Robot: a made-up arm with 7 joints. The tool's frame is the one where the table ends. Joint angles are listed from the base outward.
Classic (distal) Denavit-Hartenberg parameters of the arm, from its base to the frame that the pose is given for. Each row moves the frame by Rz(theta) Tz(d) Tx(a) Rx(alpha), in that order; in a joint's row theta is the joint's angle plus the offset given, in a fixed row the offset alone. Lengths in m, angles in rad.
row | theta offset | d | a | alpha
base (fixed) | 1.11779 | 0 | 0.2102 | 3.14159
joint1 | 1.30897 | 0 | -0.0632 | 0
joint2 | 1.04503 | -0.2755 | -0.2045 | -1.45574
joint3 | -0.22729 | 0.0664 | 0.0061 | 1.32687
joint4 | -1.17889 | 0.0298 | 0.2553 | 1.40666
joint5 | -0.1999 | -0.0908 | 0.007 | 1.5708
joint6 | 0 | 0.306 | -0.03 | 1.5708
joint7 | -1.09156 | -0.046 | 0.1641 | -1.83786
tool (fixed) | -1.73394 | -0.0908 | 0 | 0
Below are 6 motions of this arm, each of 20 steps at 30 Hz.
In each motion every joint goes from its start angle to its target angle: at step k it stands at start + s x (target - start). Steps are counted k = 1, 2, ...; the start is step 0. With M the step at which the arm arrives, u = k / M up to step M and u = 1 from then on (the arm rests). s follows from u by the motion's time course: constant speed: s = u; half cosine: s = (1 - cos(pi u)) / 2; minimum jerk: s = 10 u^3 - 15 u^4 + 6 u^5.
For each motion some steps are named. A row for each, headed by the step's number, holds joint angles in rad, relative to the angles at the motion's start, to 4 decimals.
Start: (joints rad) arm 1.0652 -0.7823 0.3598 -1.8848 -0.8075 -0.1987 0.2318
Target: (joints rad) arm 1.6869 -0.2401 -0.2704 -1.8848 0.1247 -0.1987 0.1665
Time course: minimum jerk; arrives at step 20
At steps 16, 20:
16: 0.5857 0.5108 -0.5937 0.0000 0.8782 0.0000 -0.0615
20: 0.6217 0.5422 -0.6302 0.0000 0.9322 0.0000 -0.0653

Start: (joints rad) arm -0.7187 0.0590 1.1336 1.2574 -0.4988 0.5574 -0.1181
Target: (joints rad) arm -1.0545 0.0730 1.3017 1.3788 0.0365 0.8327 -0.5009
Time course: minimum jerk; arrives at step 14
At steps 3, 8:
3: -0.0233 0.0010 0.0117 0.0084 0.0372 0.0191 -0.0266
8: -0.2123 0.0088 0.1063 0.0767 0.3384 0.1740 -0.2420

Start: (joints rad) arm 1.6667 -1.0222 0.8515 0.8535 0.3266 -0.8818 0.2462
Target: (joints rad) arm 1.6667 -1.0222 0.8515 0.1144 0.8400 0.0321 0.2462
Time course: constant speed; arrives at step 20
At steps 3, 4, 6, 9, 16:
3: 0.0000 0.0000 0.0000 -0.1109 0.0770 0.1371 0.0000
4: 0.0000 0.0000 0.0000 -0.1478 0.1027 0.1828 0.0000
6: 0.0000 0.0000 0.0000 -0.2217 0.1540 0.2742 0.0000
9: 0.0000 0.0000 0.0000 -0.3326 0.2310 0.4113 0.0000
16: 0.0000 0.0000 0.0000 -0.5913 0.4107 0.7311 0.0000

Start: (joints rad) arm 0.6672 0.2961 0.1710 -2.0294 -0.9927 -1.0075 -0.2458
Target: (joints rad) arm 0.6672 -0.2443 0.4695 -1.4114 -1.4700 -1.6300 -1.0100
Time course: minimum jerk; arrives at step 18
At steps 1, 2, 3, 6, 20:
1: 0.0000 -0.0009 0.0005 0.0010 -0.0008 -0.0010 -0.0012
2: 0.0000 -0.0062 0.0034 0.0071 -0.0055 -0.0072 -0.0088
3: 0.0000 -0.0192 0.0106 0.0219 -0.0169 -0.0221 -0.0271
6: 0.0000 -0.1134 0.0626 0.1297 -0.1002 -0.1306 -0.1604
20: 0.0000 -0.5404 0.2985 0.6180 -0.4773 -0.6225 -0.7642

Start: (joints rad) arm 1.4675 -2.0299 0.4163 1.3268 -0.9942 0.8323 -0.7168
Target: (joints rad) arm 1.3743 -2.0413 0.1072 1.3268 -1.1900 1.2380 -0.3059
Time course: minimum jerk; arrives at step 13
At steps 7, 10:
7: -0.0533 -0.0065 -0.1768 0.0000 -0.1120 0.2320 0.2350
10: -0.0853 -0.0104 -0.2830 0.0000 -0.1793 0.3715 0.3763

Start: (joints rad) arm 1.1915 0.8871 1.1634 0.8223 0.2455 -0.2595 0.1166
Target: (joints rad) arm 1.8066 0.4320 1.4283 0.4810 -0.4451 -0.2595 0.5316
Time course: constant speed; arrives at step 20
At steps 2, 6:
2: 0.0615 -0.0455 0.0265 -0.0341 -0.0691 0.0000 0.0415
6: 0.1845 -0.1365 0.0795 -0.1024 -0.2072 0.0000 0.1245

